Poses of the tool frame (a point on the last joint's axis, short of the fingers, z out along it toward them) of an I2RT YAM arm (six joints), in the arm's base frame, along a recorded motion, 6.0 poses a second.
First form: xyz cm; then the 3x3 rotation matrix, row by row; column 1 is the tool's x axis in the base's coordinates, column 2 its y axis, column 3 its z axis. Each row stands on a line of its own.
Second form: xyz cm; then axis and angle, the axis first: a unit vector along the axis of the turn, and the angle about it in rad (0 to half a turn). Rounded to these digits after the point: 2 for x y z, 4 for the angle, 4 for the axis. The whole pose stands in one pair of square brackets.
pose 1, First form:
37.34, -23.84, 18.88
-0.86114, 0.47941, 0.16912
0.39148, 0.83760, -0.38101
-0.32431, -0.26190, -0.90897
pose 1, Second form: [37.34, -23.84, 18.88, 0.2312, 0.9578, -0.1707, 2.8811]
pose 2, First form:
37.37, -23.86, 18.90
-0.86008, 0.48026, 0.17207
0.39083, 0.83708, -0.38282
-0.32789, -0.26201, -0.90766
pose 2, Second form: [37.37, -23.86, 18.90, 0.2314, 0.9577, -0.1713, 2.8775]
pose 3, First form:
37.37, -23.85, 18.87
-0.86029, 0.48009, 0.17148
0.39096, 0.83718, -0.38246
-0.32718, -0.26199, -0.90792
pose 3, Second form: [37.37, -23.85, 18.87, 0.2314, 0.9577, -0.1712, 2.8782]
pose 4, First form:
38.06, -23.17, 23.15
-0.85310, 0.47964, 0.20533
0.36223, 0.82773, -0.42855
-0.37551, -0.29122, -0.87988
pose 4, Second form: [38.06, -23.17, 23.15, 0.2258, 0.9549, -0.1930, 2.8326]
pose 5, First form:
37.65, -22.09, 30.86
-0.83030, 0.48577, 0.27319
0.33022, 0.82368, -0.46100
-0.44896, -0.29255, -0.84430
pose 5, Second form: [37.65, -22.09, 30.86, 0.2223, 0.9531, -0.2053, 2.7531]
